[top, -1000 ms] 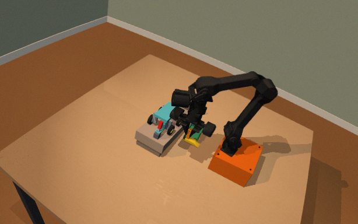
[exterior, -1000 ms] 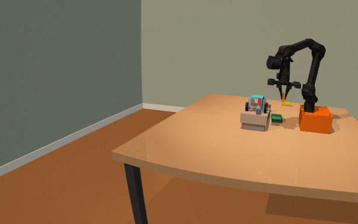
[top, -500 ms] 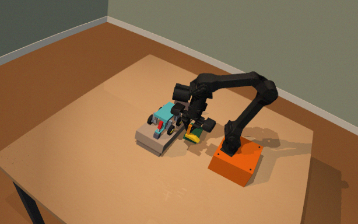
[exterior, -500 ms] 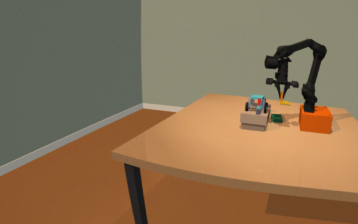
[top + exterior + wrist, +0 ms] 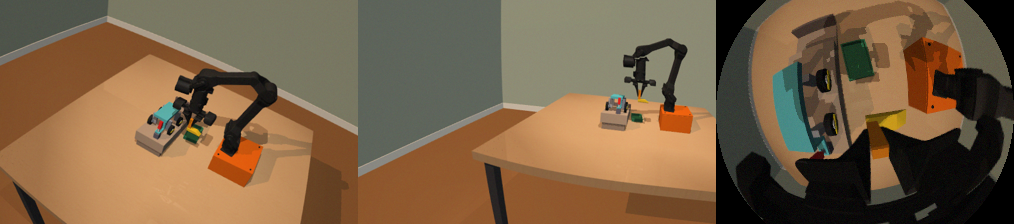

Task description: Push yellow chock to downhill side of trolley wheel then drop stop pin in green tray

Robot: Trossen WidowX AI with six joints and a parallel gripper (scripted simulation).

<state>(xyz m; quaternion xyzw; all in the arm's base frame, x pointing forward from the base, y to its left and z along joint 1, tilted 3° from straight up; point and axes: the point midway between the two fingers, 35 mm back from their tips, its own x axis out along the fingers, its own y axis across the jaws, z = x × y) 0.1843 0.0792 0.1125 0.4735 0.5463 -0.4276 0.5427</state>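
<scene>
The teal-topped trolley lies 14 cm ahead of my gripper tip, 1 cm to the right of it and 6 cm below it. Also, from my gripper tip: yellow chock (2 cm behind, 1 cm below); red-headed stop pin (10 cm ahead, 9 cm to the left, 4 cm below); ramp block (14 cm ahead, 1 cm to the right, 13 cm below).
</scene>
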